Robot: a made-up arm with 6 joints.
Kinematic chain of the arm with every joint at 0, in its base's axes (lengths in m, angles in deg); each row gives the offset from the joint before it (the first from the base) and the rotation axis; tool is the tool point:
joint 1: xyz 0 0 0.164 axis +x
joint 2: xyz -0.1 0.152 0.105 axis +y
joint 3: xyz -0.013 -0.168 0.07 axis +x
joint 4: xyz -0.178 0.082 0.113 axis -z
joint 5: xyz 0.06 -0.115 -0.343 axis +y
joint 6: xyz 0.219 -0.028 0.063 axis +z
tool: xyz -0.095 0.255 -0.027
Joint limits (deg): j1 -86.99..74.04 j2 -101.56..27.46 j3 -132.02..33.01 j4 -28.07..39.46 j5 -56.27..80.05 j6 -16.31..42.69
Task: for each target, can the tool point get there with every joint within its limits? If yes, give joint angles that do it. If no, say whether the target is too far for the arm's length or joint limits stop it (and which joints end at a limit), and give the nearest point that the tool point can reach.
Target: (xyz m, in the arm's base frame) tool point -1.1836 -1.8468 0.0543
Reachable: no: too far | nearest point -0.2843 -0.5404 0.1319 | short by 1.588 m
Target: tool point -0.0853 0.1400 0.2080
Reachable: yes | joints 46.04 -20.06 10.22 25.34 57.28 15.17
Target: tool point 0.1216 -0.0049 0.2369
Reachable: yes | joints -20.43 -91.11 -23.74 25.26 60.81 13.25
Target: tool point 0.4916 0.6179 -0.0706
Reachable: no: joint limits stop it (at a limit: joint 2, joint 4, joint 5, joint 6) | nearest point 0.1901 0.3204 0.0424 | short by 0.438 m
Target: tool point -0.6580 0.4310 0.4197
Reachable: no: joint limits stop it (at a limit: joint 2, joint 4, joint 5, joint 6) | nearest point -0.3571 0.2826 0.3316 | short by 0.347 m
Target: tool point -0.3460 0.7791 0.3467
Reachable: no: joint limits stop it (at a limit: joint 2, joint 3, joint 4, joint 6) | nearest point -0.2811 0.4197 0.2624 | short by 0.375 m
